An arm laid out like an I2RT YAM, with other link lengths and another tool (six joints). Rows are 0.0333 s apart.
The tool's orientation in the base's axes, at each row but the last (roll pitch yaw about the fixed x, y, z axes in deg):
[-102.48 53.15 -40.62]
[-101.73 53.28 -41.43]
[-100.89 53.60 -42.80]
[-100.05 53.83 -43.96]
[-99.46 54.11 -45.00]
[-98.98 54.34 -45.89]
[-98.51 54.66 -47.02]
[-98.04 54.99 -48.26]
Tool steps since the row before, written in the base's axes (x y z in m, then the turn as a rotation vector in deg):
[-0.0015 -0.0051 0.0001 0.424 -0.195 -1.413]
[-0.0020 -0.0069 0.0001 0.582 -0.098 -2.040]
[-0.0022 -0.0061 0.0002 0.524 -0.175 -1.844]
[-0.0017 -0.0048 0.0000 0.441 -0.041 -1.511]
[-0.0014 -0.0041 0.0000 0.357 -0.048 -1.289]
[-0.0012 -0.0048 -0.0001 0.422 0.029 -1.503]
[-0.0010 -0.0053 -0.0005 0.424 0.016 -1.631]
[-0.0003 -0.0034 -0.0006 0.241 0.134 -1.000]
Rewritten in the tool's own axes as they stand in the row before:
[0.0012 -0.0007 -0.0051 1.400 0.449 0.231]
[0.0018 -0.0011 -0.0069 1.935 0.738 0.471]
[0.0013 -0.0010 -0.0063 1.783 0.634 0.354]
[0.0012 -0.0009 -0.0049 1.424 0.555 0.379]
[0.0011 -0.0009 -0.0041 1.212 0.481 0.302]
[0.0016 -0.0014 -0.0045 1.380 0.596 0.421]
[0.0023 -0.0016 -0.0046 1.491 0.662 0.424]
[0.0018 -0.0012 -0.0027 0.854 0.481 0.340]

